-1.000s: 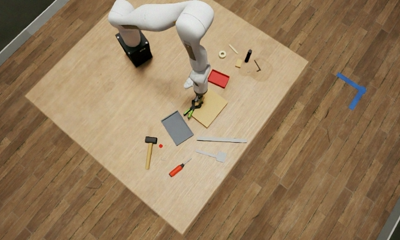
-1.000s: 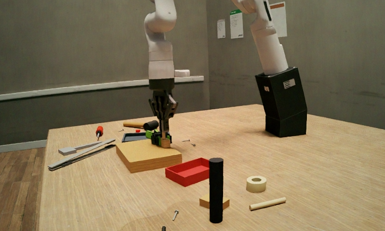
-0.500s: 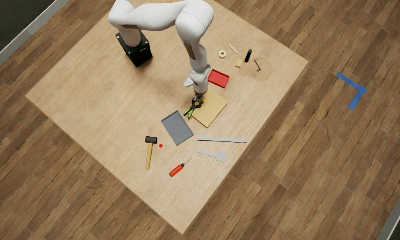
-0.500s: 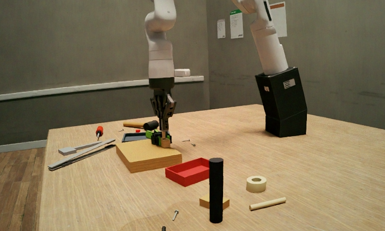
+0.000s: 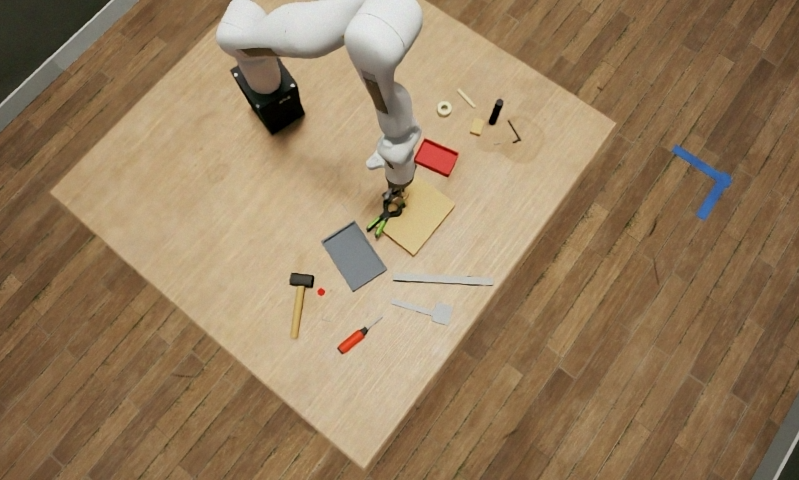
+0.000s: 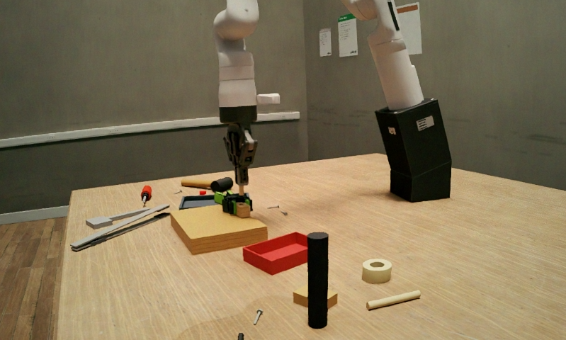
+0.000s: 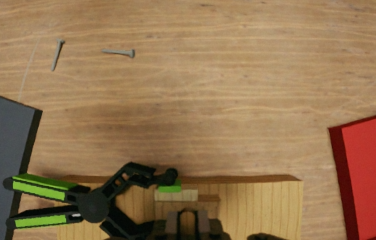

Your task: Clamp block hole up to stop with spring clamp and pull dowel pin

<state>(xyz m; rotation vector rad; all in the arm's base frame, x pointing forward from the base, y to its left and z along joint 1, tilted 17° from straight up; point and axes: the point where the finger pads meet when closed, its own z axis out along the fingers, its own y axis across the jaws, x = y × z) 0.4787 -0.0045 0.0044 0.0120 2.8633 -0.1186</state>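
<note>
Now: hand 18 cm to the right of the red tray and 11 cm above it. Also, from my hand: wooden block 7 cm below; then tan bench board 6 cm ahead, 1 cm to the right, 9 cm below; then dowel pin 2 cm below.
</note>
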